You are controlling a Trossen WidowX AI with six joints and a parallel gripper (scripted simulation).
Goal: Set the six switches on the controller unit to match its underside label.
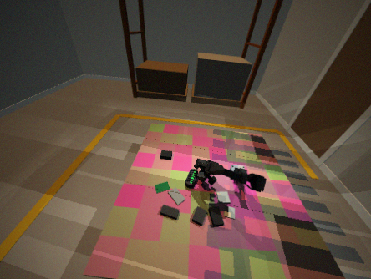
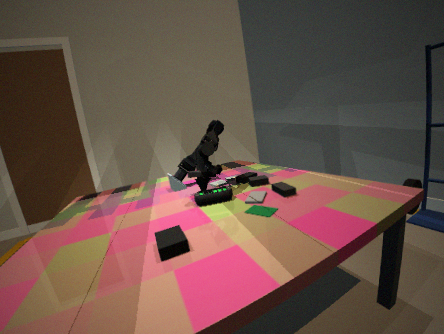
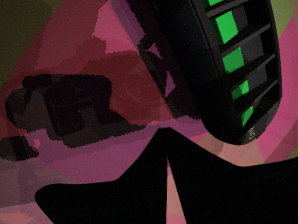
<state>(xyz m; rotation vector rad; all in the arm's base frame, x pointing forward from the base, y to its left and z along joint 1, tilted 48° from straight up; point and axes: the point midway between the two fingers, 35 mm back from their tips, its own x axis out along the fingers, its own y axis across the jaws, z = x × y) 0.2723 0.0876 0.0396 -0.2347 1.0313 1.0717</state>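
Now: gripper tip 160 mm short of the grey plate, 180 mm to the right of it and 20 mm above it. Also, from my gripper tip: white block (170 mm behind, 120 mm to the left, 20 mm below); then black box (320 mm ahead, 180 mm to the right); then green card (270 mm ahead, 130 mm to the left, 20 mm below).
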